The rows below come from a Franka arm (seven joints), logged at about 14 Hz.
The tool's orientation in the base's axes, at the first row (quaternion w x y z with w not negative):
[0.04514 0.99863 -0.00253 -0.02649]
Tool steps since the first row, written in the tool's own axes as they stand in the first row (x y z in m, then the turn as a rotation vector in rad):
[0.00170 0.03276 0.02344 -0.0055 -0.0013 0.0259]
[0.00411 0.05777 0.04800 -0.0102 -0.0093 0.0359]
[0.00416 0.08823 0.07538 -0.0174 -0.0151 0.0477]
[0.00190 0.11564 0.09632 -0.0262 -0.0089 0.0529]
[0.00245 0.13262 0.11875 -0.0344 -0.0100 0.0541]
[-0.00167 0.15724 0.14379 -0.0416 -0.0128 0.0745]
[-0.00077 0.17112 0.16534 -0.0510 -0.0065 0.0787]
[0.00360 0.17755 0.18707 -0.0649 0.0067 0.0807]
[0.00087 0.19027 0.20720 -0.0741 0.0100 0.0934]
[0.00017 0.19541 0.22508 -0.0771 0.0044 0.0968]
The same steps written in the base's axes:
[0.00036 -0.03475 -0.02044 -0.0069 -0.0010 -0.0256]
[0.00140 -0.06189 -0.04274 -0.0121 0.0061 -0.0360]
[-0.00009 -0.09469 -0.06722 -0.0199 0.0109 -0.0479]
[-0.00353 -0.12385 -0.08545 -0.0290 0.0043 -0.0520]
[-0.00422 -0.14279 -0.10625 -0.0372 0.0053 -0.0529]
[-0.00973 -0.16953 -0.12872 -0.0455 0.0064 -0.0731]
[-0.01001 -0.18530 -0.14894 -0.0551 -0.0002 -0.0762]
[-0.00682 -0.19369 -0.17020 -0.0691 -0.0135 -0.0762]
[-0.01065 -0.20815 -0.18893 -0.0790 -0.0178 -0.0881]
[-0.01231 -0.21487 -0.20621 -0.0821 -0.0125 -0.0918]

